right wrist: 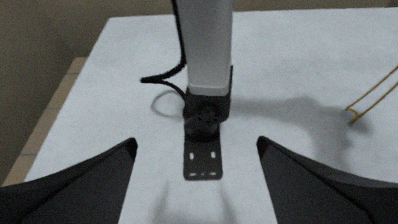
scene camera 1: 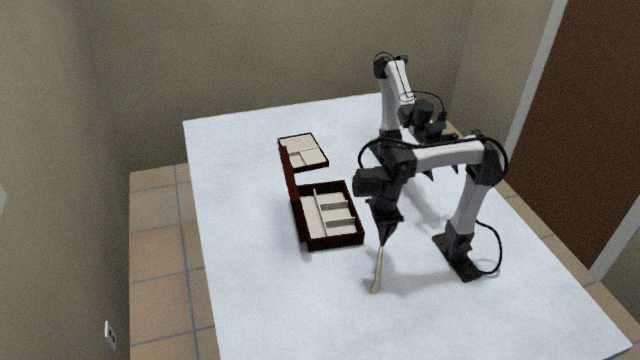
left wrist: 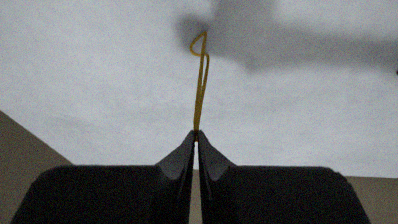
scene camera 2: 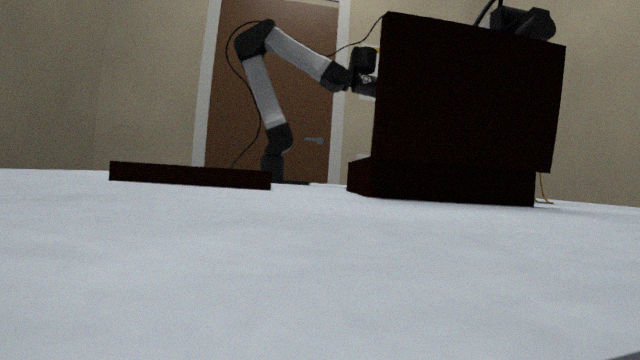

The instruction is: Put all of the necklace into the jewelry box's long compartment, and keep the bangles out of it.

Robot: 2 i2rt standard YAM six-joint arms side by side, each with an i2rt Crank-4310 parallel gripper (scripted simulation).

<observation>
In view: my left gripper [scene camera 1: 381, 245], my right gripper [right wrist: 197, 139], a jewelry box [scene camera 2: 452, 93] and a divided tray [scene camera 2: 118, 170].
The jewelry box shows as well in scene camera 1 [scene camera 1: 326, 218]. The divided tray also shows in scene camera 1 [scene camera 1: 305, 154]. My left gripper is seen too in the left wrist view [left wrist: 196, 133]. The right wrist view misses the jewelry box: it is out of frame. The left wrist view does not show the jewelry box: it is out of frame.
</observation>
